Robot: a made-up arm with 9 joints.
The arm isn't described. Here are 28 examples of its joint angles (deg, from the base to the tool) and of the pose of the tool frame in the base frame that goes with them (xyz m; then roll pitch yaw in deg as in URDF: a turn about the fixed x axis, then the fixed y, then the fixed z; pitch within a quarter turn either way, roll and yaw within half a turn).
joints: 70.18 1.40 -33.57 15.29 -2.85 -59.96 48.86 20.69 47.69
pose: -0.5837 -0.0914 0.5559 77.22 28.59 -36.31
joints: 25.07 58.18 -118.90 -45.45 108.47 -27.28 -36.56 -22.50 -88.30
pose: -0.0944 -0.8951 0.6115 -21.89 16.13 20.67
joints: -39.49 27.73 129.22 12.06 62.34 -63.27 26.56 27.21 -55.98
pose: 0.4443 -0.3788 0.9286 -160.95 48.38 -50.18
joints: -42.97 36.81 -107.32 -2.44 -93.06 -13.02 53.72 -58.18 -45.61
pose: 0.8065 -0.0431 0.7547 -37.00 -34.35 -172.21
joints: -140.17 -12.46 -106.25 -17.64 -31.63 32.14 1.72 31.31 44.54
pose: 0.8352 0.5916 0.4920 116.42 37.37 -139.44
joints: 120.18 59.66 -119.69 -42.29 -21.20 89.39 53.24 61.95 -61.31
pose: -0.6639 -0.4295 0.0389 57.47 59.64 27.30
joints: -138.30 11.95 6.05 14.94 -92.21 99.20 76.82 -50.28 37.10
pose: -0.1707 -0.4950 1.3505 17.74 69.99 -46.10
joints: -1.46 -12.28 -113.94 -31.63 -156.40 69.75 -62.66 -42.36 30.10
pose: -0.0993 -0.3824 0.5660 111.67 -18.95 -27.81
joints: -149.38 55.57 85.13 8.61 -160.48 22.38 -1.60 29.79 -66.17
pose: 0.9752 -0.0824 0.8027 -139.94 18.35 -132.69
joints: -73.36 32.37 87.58 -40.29 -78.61 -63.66 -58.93 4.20 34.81
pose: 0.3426 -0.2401 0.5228 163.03 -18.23 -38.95
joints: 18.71 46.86 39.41 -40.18 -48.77 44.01 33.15 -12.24 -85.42
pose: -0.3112 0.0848 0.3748 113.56 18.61 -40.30
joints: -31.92 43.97 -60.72 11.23 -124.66 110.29 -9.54 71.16 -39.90
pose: 0.4430 -1.0253 1.0743 -100.92 67.06 -101.96
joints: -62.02 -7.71 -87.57 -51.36 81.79 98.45 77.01 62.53 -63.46
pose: -0.2141 -0.4494 0.5282 51.37 50.73 -45.83
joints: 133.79 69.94 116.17 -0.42 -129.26 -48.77 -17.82 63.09 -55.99
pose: 0.3146 0.6206 0.0866 156.96 -17.19 -100.32
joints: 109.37 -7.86 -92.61 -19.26 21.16 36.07 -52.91 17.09 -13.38
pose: -0.7117 0.2565 1.0672 -130.73 -36.85 24.16
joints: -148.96 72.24 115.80 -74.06 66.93 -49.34 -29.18 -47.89 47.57
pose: 0.9346 0.3629 0.0498 35.89 6.89 150.68
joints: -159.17 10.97 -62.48 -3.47 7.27 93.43 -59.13 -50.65 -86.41
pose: 0.6329 0.5596 0.8249 -170.48 -45.50 -52.59
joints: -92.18 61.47 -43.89 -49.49 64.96 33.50 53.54 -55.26 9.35
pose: 0.6694 -0.5300 -0.1401 64.71 -58.76 -1.98
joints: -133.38 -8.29 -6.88 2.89 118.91 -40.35 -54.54 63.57 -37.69
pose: 0.0252 0.1300 1.3647 -62.66 30.68 -134.36
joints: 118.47 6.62 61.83 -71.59 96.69 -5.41 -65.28 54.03 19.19
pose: 0.2654 -0.0967 0.2851 44.54 -38.13 36.12
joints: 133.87 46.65 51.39 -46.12 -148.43 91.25 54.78 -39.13 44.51
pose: 0.4925 0.2319 1.3618 -23.16 16.46 85.01
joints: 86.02 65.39 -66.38 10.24 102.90 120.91 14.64 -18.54 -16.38
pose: -0.7422 -0.3231 -0.1166 99.14 -41.82 -139.00
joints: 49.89 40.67 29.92 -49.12 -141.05 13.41 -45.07 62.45 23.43
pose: 0.3603 -0.2592 0.8442 44.10 22.62 117.70
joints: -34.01 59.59 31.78 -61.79 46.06 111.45 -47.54 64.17 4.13
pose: -0.4871 -0.8114 0.6763 -148.11 -34.51 84.07
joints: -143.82 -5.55 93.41 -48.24 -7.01 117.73 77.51 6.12 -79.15
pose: 0.6679 -0.1817 0.0241 93.86 14.75 -120.64
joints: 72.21 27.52 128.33 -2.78 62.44 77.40 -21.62 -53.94 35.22
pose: -0.5373 0.6892 1.1385 -90.41 -21.41 -57.69
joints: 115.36 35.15 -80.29 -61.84 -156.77 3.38 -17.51 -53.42 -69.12
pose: -0.4436 0.1215 1.1004 -76.26 3.65 50.11
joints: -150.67 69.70 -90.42 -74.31 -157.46 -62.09 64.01 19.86 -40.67
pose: -0.3198 0.6472 -0.2374 160.85 5.64 39.97
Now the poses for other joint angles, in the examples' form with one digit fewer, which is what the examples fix.
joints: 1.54 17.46 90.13 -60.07 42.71 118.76 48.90 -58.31 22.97
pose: 0.073 -0.082 0.277 123.0 -67.8 6.3
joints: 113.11 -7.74 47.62 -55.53 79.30 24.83 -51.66 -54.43 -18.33
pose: 0.518 0.254 1.144 -55.5 -16.4 130.5
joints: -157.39 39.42 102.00 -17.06 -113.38 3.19 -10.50 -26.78 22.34
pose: 0.598 -0.196 0.125 102.0 20.8 59.4
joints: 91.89 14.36 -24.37 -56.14 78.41 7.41 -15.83 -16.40 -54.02
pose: -0.444 -0.201 1.174 -74.2 -34.3 24.9
